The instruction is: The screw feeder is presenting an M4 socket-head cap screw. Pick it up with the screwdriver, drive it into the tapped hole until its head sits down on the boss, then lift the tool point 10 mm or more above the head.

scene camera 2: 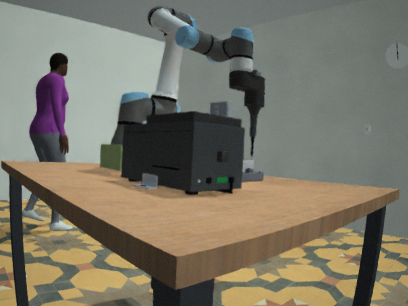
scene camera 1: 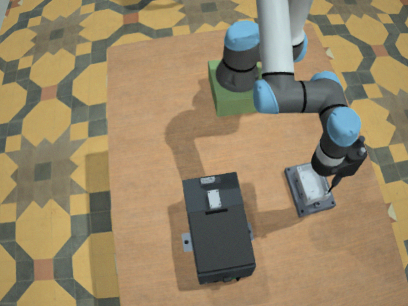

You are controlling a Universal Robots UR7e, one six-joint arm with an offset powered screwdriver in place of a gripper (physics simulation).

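Note:
My screwdriver (scene camera 1: 329, 191) (scene camera 2: 252, 153) points down, with its dark tip over the right near part of the workpiece in scene camera 1. In scene camera 2 the tip shows a little above the pale housing (scene camera 1: 312, 184) (scene camera 2: 248, 164), with a small gap below it. The housing sits on a dark grey base plate (scene camera 1: 293, 194) (scene camera 2: 256, 176). A small round boss (scene camera 1: 316, 204) shows at the plate's near edge, left of and below the tip in scene camera 1. The black screw feeder (scene camera 1: 222, 240) (scene camera 2: 160, 152) stands apart from the tool. A screw at the tip is too small to tell, and the tapped hole cannot be made out.
The feeder's pale pickup block (scene camera 1: 207, 180) is at its far end. Small metal brackets (scene camera 1: 187, 242) (scene camera 2: 149, 181) stand at its side. The arm's green pedestal (scene camera 1: 230, 106) (scene camera 2: 111, 156) is at the back of the wooden table (scene camera 1: 140, 100) (scene camera 2: 165, 220). A person (scene camera 2: 50, 107) stands behind the table.

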